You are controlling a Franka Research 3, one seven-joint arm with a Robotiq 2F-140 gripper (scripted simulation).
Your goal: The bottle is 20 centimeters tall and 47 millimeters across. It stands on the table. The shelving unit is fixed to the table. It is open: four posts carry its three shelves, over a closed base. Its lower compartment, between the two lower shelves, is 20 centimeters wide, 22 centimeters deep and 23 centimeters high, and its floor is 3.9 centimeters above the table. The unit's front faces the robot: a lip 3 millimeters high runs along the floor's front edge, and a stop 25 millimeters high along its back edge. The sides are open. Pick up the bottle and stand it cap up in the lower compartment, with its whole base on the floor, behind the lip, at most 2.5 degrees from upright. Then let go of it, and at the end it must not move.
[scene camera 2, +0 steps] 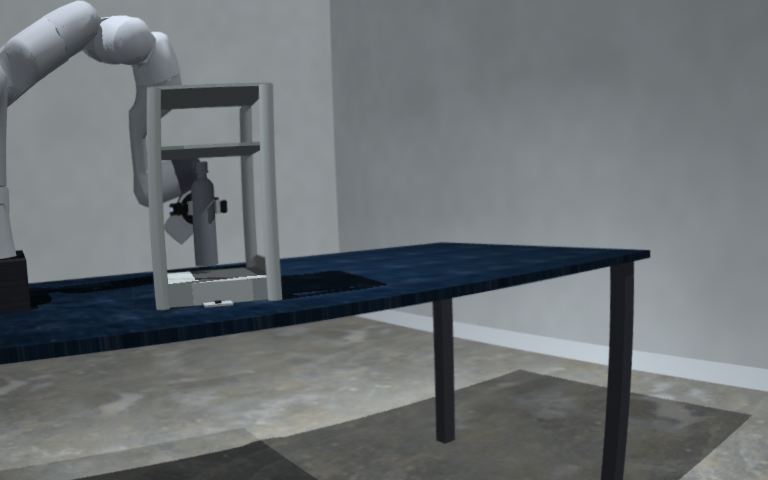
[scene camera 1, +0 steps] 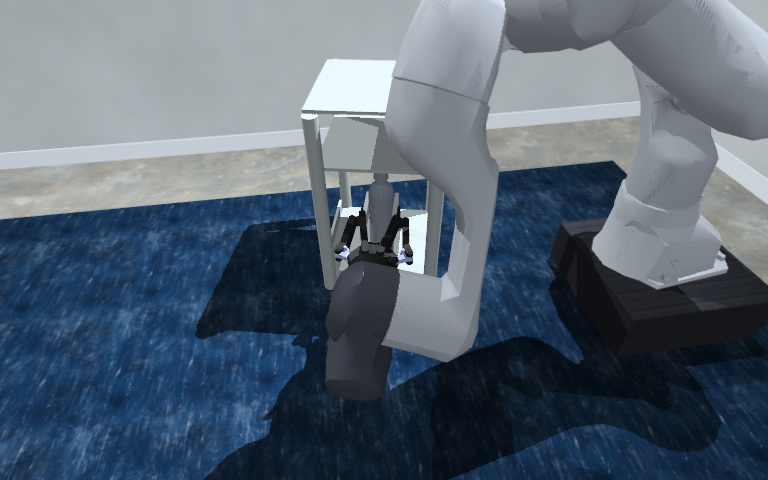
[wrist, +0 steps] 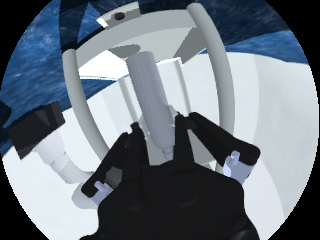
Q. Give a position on a white shelving unit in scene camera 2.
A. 255, 282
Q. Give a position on a grey bottle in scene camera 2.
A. At 202, 190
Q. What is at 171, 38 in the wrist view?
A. A white shelving unit.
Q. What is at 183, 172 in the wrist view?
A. The gripper.
